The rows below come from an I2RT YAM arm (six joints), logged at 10 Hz.
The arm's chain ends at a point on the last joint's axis. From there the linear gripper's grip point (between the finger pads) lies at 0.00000 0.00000 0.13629 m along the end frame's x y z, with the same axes.
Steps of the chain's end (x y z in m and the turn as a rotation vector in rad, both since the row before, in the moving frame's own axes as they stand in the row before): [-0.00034 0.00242 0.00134 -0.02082 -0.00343 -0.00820]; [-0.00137 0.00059 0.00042 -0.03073 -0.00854 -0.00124]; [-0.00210 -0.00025 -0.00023 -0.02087 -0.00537 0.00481]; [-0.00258 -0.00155 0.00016 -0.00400 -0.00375 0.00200]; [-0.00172 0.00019 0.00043 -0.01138 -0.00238 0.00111]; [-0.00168 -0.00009 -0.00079 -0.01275 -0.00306 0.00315]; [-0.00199 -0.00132 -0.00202 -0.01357 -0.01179 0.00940]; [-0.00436 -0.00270 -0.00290 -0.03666 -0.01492 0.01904]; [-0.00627 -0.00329 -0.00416 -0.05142 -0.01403 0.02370]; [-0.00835 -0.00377 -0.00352 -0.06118 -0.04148 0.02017]
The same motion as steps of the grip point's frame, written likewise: [-0.00080 0.00526 0.00131 -0.02082 -0.00343 -0.00820]; [-0.00253 0.00478 0.00035 -0.03073 -0.00854 -0.00124]; [-0.00284 0.00259 -0.00026 -0.02087 -0.00537 0.00481]; [-0.00309 -0.00101 0.00016 -0.00400 -0.00375 0.00200]; [-0.00205 0.00174 0.00042 -0.01138 -0.00238 0.00111]; [-0.00210 0.00165 -0.00080 -0.01275 -0.00306 0.00315]; [-0.00361 0.00052 -0.00204 -0.01357 -0.01179 0.00940]; [-0.00644 0.00228 -0.00301 -0.03666 -0.01492 0.01904]; [-0.00826 0.00369 -0.00435 -0.05142 -0.01403 0.02370]; [-0.01408 0.00450 -0.00389 -0.06118 -0.04148 0.02017]
